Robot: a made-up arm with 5 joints.
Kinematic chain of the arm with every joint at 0, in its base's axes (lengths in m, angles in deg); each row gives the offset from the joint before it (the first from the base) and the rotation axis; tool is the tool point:
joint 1: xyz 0 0 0.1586 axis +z
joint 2: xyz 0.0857 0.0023 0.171 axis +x
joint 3: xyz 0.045 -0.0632 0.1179 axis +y
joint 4: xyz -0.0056 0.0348 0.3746 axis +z
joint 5: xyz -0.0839 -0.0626 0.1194 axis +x
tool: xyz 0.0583 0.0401 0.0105
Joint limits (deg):
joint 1: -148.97..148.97
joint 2: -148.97..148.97
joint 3: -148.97..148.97
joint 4: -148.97..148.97
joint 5: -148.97..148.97
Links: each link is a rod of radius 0.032 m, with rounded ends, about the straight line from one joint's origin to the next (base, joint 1, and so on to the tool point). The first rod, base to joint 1, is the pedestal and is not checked.
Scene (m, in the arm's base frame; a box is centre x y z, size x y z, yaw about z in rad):
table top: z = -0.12
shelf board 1: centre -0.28 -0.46 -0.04 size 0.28 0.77 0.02 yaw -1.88
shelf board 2: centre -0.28 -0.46 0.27 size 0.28 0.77 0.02 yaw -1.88
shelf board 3: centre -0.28 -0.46 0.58 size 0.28 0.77 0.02 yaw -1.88
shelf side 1: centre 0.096 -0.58 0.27 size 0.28 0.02 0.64 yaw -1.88
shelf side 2: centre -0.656 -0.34 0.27 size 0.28 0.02 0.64 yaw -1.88
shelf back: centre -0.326 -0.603 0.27 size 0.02 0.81 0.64 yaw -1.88
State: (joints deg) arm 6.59 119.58 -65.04 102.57 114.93
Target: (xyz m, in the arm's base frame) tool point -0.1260 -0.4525 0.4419
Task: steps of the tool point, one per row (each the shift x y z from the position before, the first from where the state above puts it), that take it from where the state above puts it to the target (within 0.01 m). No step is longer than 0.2 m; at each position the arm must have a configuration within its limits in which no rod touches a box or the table.
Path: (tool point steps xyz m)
1: -0.0728 0.0638 0.0161
2: -0.0575 0.0789 0.0151
3: -0.0388 0.0900 0.0142
4: -0.0137 0.0558 0.0977
5: 0.0122 0.0778 0.0729
6: 0.0356 0.0884 0.0389
7: 0.0543 0.0849 0.0005
8: -0.0497 -0.1304 0.0221
9: -0.0020 -0.1432 0.0207
10: 0.0478 -0.1392 0.0190
11: 0.0944 -0.1184 0.0168
12: 0.1320 -0.0827 0.0145

